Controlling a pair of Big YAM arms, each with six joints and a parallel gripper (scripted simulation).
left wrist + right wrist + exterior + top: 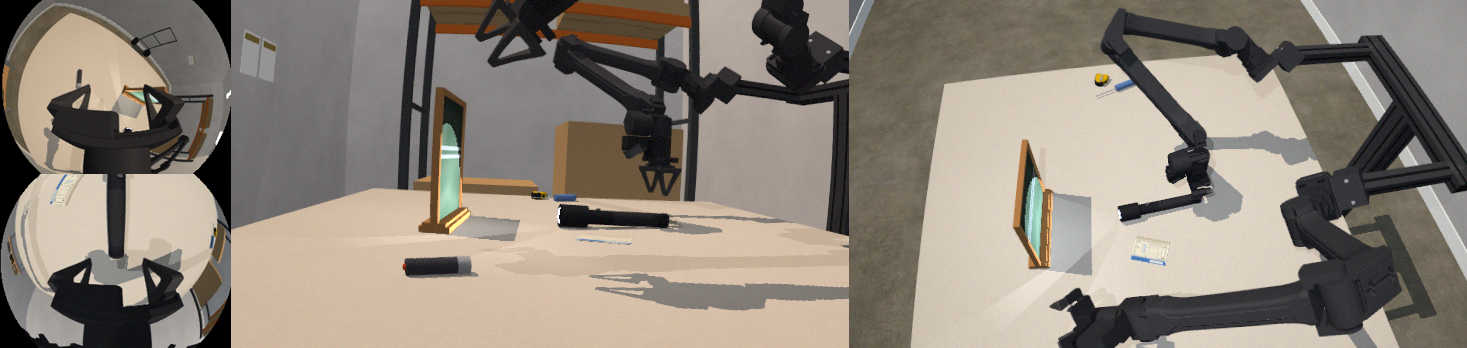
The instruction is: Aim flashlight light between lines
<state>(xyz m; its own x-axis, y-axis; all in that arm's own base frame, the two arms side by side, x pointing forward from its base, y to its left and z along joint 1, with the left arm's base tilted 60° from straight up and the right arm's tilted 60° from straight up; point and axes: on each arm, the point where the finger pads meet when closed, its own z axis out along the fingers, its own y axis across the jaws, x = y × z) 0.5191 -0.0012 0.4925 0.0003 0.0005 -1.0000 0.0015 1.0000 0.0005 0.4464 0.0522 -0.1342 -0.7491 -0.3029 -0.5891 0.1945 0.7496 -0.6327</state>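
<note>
My left gripper is now 43 cm to the left of the wood-framed board, 18 cm above it and 11 cm short of it. Round my left hand: blue-edged card 34 cm below, 29 cm to the right, 26 cm behind; yellow tape measure 113 cm to the right, 32 cm below, 18 cm behind; blue-handled screwdriver 107 cm to the right, 33 cm below, 22 cm behind.
</note>
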